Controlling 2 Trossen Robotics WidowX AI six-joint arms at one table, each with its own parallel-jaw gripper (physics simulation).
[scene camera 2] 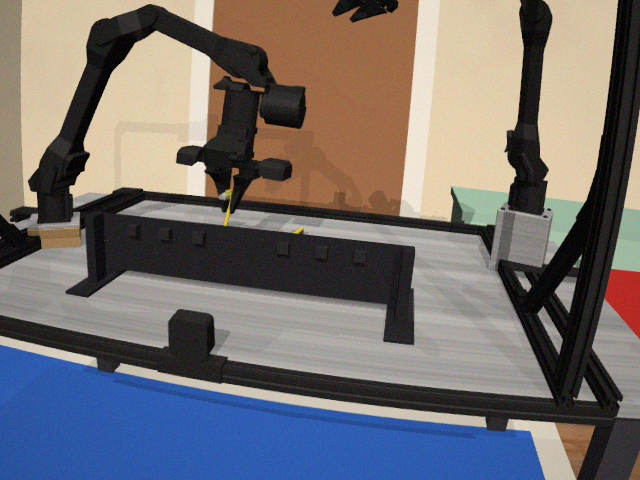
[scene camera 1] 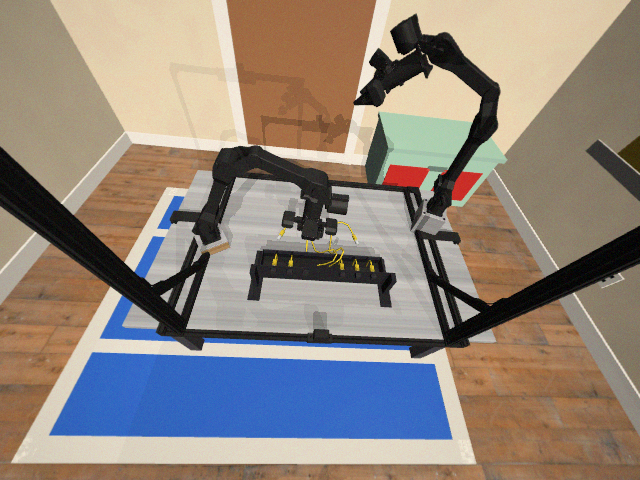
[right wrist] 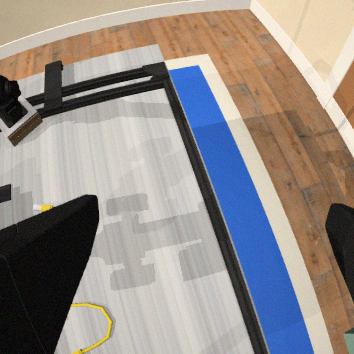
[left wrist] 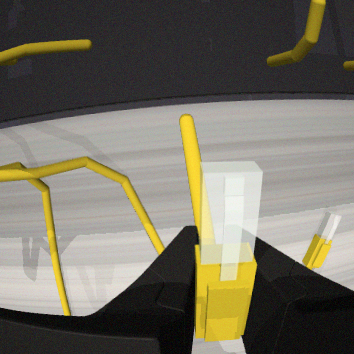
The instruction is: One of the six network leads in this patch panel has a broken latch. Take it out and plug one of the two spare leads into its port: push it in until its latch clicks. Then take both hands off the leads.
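Frame: origin at the left arm's base, x right, y ahead, z up, level; millimetres.
Seen in the pictures: left gripper, fingertip midpoint: (scene camera 2: 227, 213) (left wrist: 209, 236); right gripper, fingertip midpoint: (scene camera 2: 342, 17) (scene camera 1: 357, 98) (right wrist: 219, 212); left arm's base, origin of the base link: (scene camera 2: 54, 218) (scene camera 1: 210, 236) (right wrist: 13, 113); right arm's base, origin of the base link: (scene camera 2: 526, 209) (scene camera 1: 434, 209).
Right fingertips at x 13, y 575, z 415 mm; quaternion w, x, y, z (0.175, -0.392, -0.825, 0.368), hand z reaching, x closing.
Note:
Pixels of each thing's top centre, then the offset from my right fingertips to it. "spot": a spot on its surface instead.
- black patch panel, middle of its top: (scene camera 2: 246, 223) (scene camera 1: 324, 263) dx +322, dy -281, dz -350 mm
- yellow lead, middle of its top: (left wrist: 230, 286) (scene camera 2: 228, 190) dx +200, dy -279, dz -326 mm
- loose lead, surface spot: (left wrist: 318, 247) (right wrist: 43, 209) (scene camera 1: 282, 233) spot: dx +76, dy -321, dz -450 mm
- cable loop, surface spot: (right wrist: 110, 325) spot: dx +138, dy -52, dz -454 mm
The black patch panel (scene camera 1: 320, 275) (scene camera 2: 237, 263) (left wrist: 175, 65) stands on the table. In scene camera 1 two leads (scene camera 1: 274, 261) (scene camera 1: 290, 262) sit in it at the left and three leads (scene camera 1: 341, 265) (scene camera 1: 356, 266) (scene camera 1: 371, 267) at the right, with a gap between. My left gripper (scene camera 1: 310, 238) (scene camera 2: 229, 205) (left wrist: 209, 236) is shut on a yellow lead (scene camera 2: 228, 192) (left wrist: 225, 297), above the table behind the panel; its latch condition is unclear. One loose lead (scene camera 1: 280, 234) (left wrist: 318, 247) (right wrist: 46, 208) and another (scene camera 1: 354, 238) lie on the table. My right gripper (scene camera 1: 356, 102) (scene camera 2: 344, 14) (right wrist: 219, 212) is open, raised high.
Yellow cables (scene camera 1: 338, 253) (left wrist: 87, 162) tangle behind and over the panel's right-centre in scene camera 1. A cable loop (right wrist: 111, 325) lies on the table. A black frame (scene camera 1: 248, 335) (scene camera 2: 320, 384) edges the table. A small black block (scene camera 2: 191, 330) stands at the front edge.

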